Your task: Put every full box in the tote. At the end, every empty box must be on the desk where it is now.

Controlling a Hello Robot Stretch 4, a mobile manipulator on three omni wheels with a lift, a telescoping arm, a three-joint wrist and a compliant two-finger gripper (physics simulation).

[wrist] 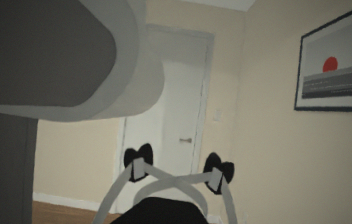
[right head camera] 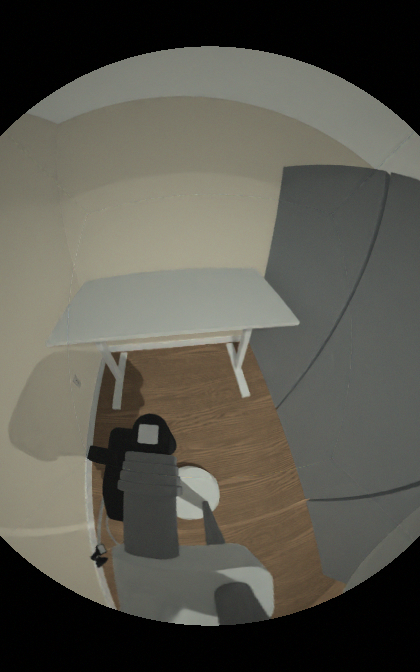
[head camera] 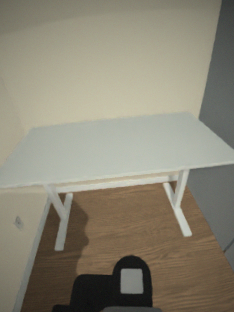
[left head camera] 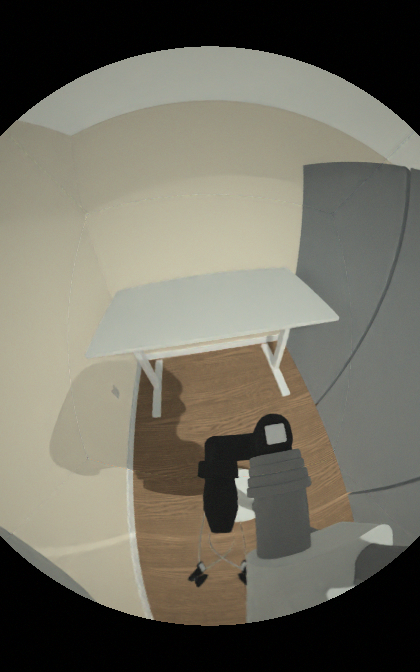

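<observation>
The desk [head camera: 120, 145] [left head camera: 215, 310] [right head camera: 175, 302] has a pale top and white legs and stands ahead against the beige back wall. Boxes and a tote do not show in these views. My gripper [left head camera: 221, 573] [wrist: 179, 160] is open, with its two black fingertips wide apart and no object between them. It is over the floor by my base, well away from the desk. In the right head camera view one fingertip shows at the lower left and the other is hidden.
A grey panelled wall [head camera: 212, 100] [left head camera: 350, 300] [right head camera: 325, 300] stands right of the desk. A beige wall is close on the left. Wood floor [head camera: 120, 225] lies before the desk. In the wrist view a white door [wrist: 175, 100] and a framed picture [wrist: 325, 85] show.
</observation>
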